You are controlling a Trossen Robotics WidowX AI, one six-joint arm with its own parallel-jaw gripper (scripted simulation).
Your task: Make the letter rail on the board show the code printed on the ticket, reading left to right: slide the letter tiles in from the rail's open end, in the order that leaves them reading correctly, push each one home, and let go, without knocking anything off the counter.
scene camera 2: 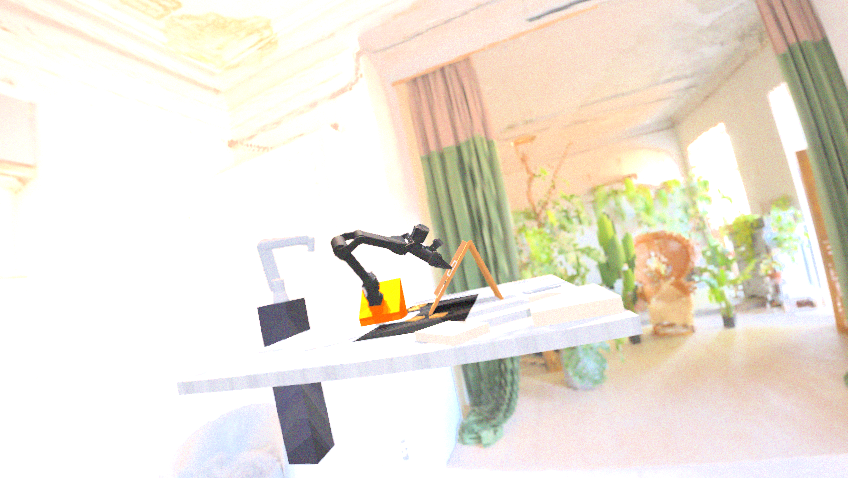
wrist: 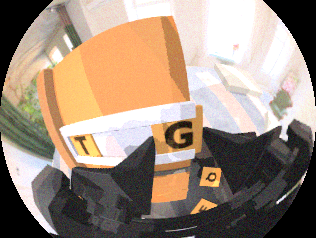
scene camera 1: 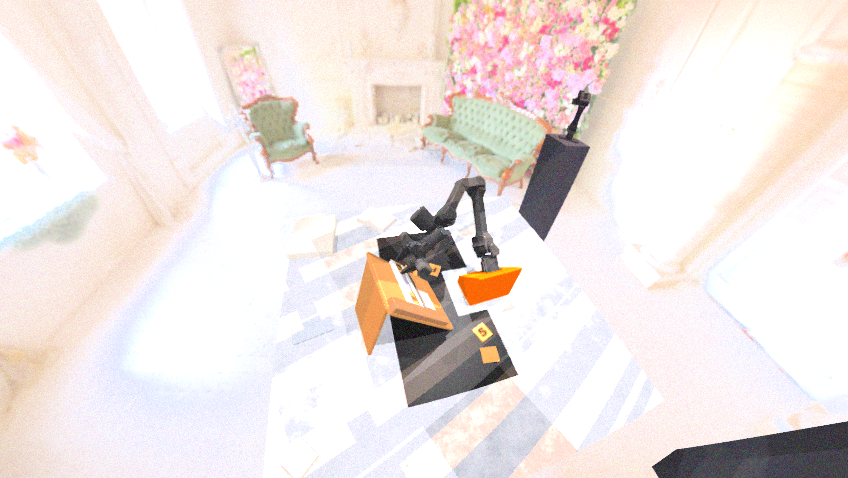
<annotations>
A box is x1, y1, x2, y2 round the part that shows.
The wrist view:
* my gripper: [31, 119, 314, 237]
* tile marked g: [150, 104, 202, 153], held by my gripper
</annotations>
